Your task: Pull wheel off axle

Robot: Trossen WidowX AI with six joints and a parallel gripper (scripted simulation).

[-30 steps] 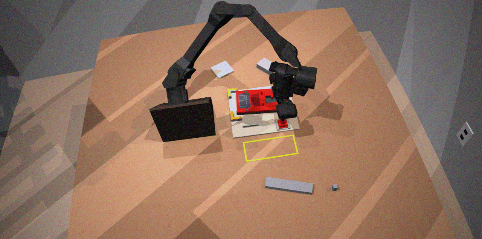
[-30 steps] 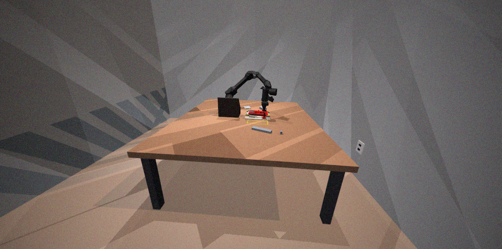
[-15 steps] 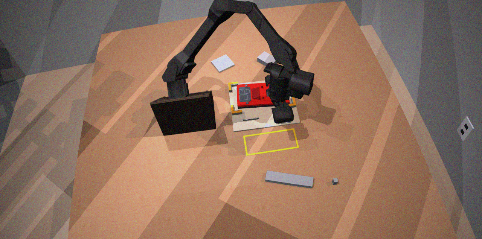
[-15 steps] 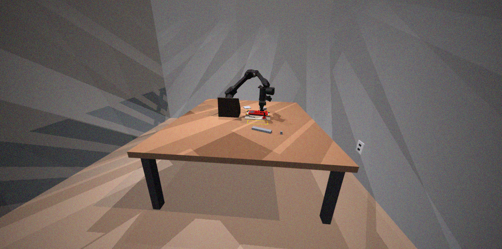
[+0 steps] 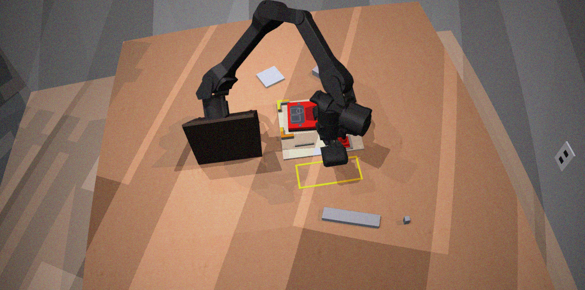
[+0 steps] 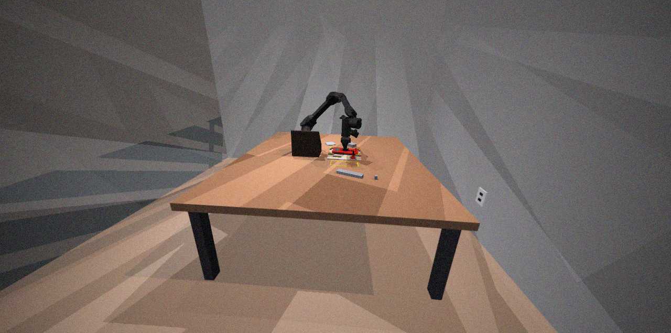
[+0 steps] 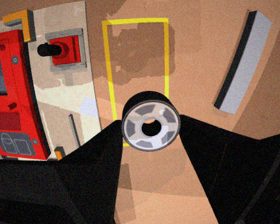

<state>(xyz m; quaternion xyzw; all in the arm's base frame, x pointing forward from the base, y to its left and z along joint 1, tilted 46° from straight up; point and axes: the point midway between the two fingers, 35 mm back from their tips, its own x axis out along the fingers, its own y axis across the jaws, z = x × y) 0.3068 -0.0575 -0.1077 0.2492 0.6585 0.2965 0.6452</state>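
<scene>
Right now the dark upright axle is 6 cm ahead of my gripper tip, 10 cm to the left of it and 7 cm below it. Round my gripper tip: small grey cube (19 cm ahead, 19 cm to the right, 9 cm below); then long grey bar (4 cm ahead, 16 cm to the right, 10 cm below); then wheel (right at my gripper tip).
</scene>
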